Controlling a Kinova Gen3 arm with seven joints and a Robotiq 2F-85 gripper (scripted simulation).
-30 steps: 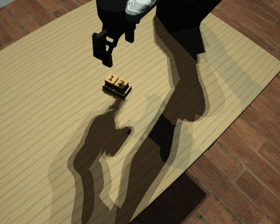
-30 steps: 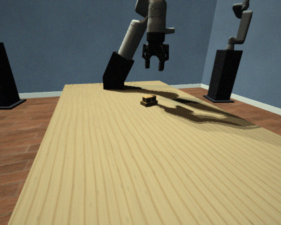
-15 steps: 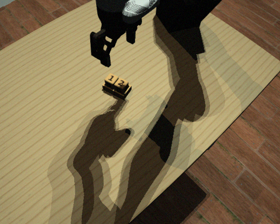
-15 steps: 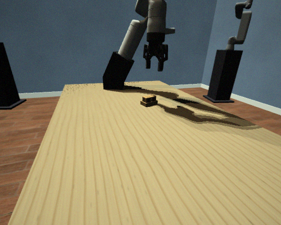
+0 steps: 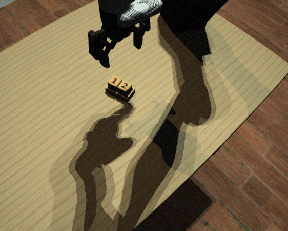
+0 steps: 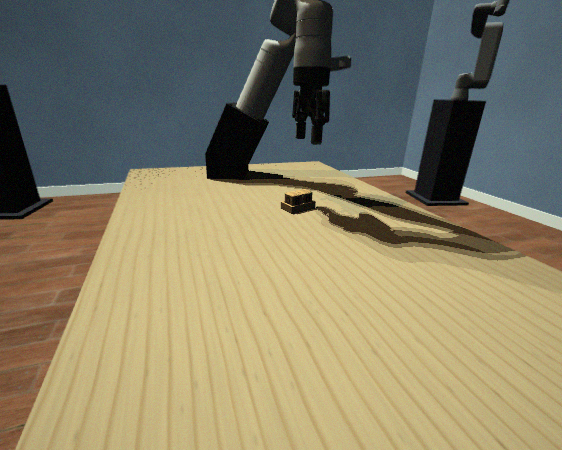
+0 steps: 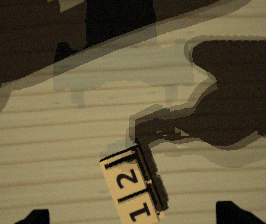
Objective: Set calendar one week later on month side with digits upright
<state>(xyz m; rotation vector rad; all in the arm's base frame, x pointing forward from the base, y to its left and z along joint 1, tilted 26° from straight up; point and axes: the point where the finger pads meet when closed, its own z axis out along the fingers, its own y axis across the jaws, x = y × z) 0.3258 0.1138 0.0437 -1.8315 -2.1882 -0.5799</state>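
Right now my hand is 14 cm above the cube. Round my hand: wooden tray: 15 cm below, 2 cm to the right, 1 cm ahead.
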